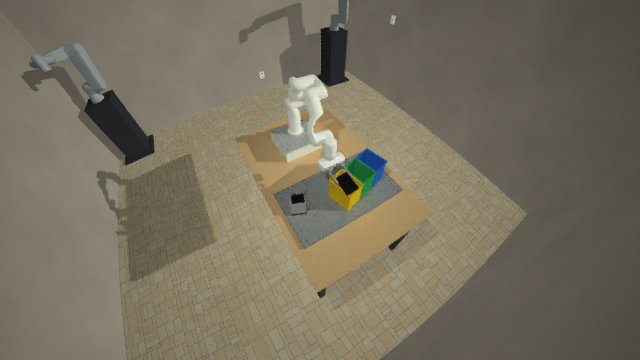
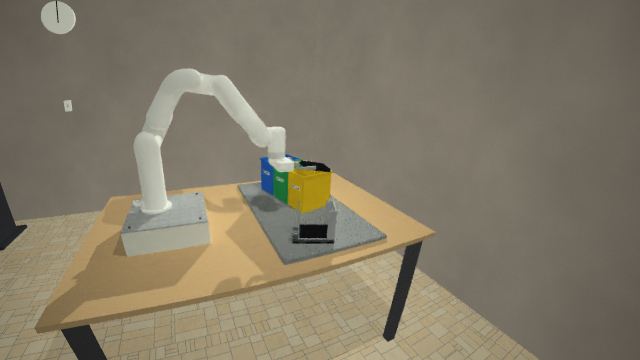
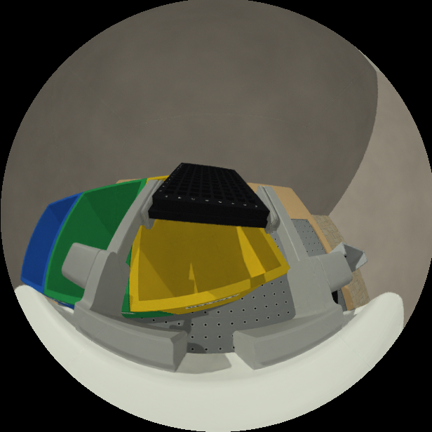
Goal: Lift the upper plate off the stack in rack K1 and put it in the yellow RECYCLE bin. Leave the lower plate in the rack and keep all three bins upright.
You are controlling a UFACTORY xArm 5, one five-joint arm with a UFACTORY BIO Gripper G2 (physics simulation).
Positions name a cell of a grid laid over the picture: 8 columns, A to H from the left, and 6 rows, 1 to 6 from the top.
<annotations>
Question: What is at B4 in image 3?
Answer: My gripper.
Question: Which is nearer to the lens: the black plate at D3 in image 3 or the yellow bin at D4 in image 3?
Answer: The black plate.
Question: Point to a yellow bin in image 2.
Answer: D4
</annotations>
